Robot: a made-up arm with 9 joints. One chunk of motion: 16 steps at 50 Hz.
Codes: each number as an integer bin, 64 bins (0 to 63) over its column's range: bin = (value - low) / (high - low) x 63, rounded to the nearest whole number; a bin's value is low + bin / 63 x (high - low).
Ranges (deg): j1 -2.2..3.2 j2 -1.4..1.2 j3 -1.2..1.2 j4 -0.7..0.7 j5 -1.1..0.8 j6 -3.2..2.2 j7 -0.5..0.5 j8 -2..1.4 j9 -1.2..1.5
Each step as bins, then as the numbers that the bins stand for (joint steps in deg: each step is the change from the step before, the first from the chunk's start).
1 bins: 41 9 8 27 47 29 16 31 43
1 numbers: 1.314 -1.029 -0.895 -0.100 0.317 -0.714 -0.246 -0.327 0.643
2 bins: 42 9 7 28 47 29 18 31 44
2 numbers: 1.400 -1.029 -0.933 -0.078 0.317 -0.714 -0.214 -0.327 0.686
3 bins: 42 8 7 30 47 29 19 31 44
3 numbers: 1.400 -1.070 -0.933 -0.033 0.317 -0.714 -0.198 -0.327 0.686
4 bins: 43 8 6 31 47 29 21 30 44
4 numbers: 1.486 -1.070 -0.971 -0.011 0.317 -0.714 -0.167 -0.381 0.686
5 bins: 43 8 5 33 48 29 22 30 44
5 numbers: 1.486 -1.070 -1.010 0.033 0.348 -0.714 -0.151 -0.381 0.686
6 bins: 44 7 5 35 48 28 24 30 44
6 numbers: 1.571 -1.111 -1.010 0.078 0.348 -0.800 -0.119 -0.381 0.686
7 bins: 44 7 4 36 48 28 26 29 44
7 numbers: 1.571 -1.111 -1.048 0.100 0.348 -0.800 -0.087 -0.435 0.686
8 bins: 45 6 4 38 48 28 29 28 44
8 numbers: 1.657 -1.152 -1.048 0.144 0.348 -0.800 -0.040 -0.489 0.686
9 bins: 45 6 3 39 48 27 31 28 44
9 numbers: 1.657 -1.152 -1.086 0.167 0.348 -0.886 -0.008 -0.489 0.686
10 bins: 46 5 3 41 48 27 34 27 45
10 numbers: 1.743 -1.194 -1.086 0.211 0.348 -0.886 0.040 -0.543 0.729
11 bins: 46 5 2 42 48 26 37 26 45
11 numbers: 1.743 -1.194 -1.124 0.233 0.348 -0.971 0.087 -0.597 0.729
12 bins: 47 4 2 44 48 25 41 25 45
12 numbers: 1.829 -1.235 -1.124 0.278 0.348 -1.057 0.151 -0.651 0.729
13 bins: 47 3 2 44 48 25 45 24 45
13 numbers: 1.829 -1.276 -1.124 0.278 0.348 -1.057 0.214 -0.705 0.729
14 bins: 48 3 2 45 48 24 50 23 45
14 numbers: 1.914 -1.276 -1.124 0.300 0.348 -1.143 0.294 -0.759 0.729
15 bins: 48 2 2 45 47 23 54 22 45
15 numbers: 1.914 -1.317 -1.124 0.300 0.317 -1.229 0.357 -0.813 0.729
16 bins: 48 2 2 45 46 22 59 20 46
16 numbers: 1.914 -1.317 -1.124 0.300 0.287 -1.314 0.437 -0.921 0.771
